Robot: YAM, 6 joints.
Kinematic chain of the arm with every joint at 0, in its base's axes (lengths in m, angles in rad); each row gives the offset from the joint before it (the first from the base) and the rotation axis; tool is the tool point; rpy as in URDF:
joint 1: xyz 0 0 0.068 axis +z
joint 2: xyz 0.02 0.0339 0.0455 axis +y
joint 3: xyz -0.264 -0.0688 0 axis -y
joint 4: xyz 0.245 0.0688 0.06 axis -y
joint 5: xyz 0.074 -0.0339 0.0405 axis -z
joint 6: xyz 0.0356 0 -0.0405 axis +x
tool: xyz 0 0 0 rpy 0 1.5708 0
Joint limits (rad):
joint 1: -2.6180..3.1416
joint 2: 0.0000..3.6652
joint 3: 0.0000..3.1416
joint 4: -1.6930..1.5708
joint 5: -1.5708..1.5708
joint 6: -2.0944..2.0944
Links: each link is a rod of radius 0.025 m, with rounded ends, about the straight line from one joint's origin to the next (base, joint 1, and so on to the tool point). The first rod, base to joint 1, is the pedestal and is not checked.
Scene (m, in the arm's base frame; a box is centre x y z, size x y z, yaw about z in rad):
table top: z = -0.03
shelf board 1: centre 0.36 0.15 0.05 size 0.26 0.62 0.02 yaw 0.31
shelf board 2: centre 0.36 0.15 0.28 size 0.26 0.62 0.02 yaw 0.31
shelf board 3: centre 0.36 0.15 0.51 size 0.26 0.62 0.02 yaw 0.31
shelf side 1: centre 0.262 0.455 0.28 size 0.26 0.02 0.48 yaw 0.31
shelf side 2: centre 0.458 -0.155 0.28 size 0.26 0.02 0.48 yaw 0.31
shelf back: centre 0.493 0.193 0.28 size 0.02 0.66 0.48 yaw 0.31
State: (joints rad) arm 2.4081 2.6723 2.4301 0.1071 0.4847 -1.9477
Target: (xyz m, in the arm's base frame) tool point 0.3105 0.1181 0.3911
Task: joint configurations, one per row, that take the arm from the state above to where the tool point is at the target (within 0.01 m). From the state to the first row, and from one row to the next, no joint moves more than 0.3 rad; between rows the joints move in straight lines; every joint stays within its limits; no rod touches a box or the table.
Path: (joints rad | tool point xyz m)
1: 2.4801 2.3894 2.2392 -0.0990 0.6139 -1.9844 | -0.4324 0.3626 0.2911
2: 2.5521 2.1064 2.0483 -0.3052 0.7431 -2.0210 | -0.3993 0.2960 0.3506
3: 2.6241 1.8235 1.8574 -0.5113 0.8724 -2.0577 | -0.3471 0.2289 0.3929
4: 2.6961 1.5405 1.6665 -0.7175 1.0016 -2.0944 | -0.2802 0.1671 0.4157
5: 2.4137 1.5354 1.6480 -0.6964 0.9699 -2.0761 | -0.2238 0.2387 0.4126
6: 2.1312 1.5302 1.6296 -0.6753 0.9383 -2.0577 | -0.1494 0.2921 0.4095
7: 1.8488 1.5251 1.6111 -0.6542 0.9066 -2.0394 | -0.0630 0.3229 0.4064
8: 1.5663 1.5199 1.5927 -0.6331 0.8750 -2.0211 | 0.0288 0.3284 0.4034
9: 1.2838 1.5148 1.5743 -0.6120 0.8433 -2.0027 | 0.1187 0.3084 0.4003
10: 1.0014 1.5096 1.5558 -0.5909 0.8116 -1.9844 | 0.1997 0.2641 0.3972
11: 0.7189 1.5045 1.5374 -0.5699 0.7800 -1.9660 | 0.2654 0.1990 0.3941
12: 0.4364 1.4993 1.5189 -0.5488 0.7483 -1.9477 | 0.3105 0.1181 0.3911

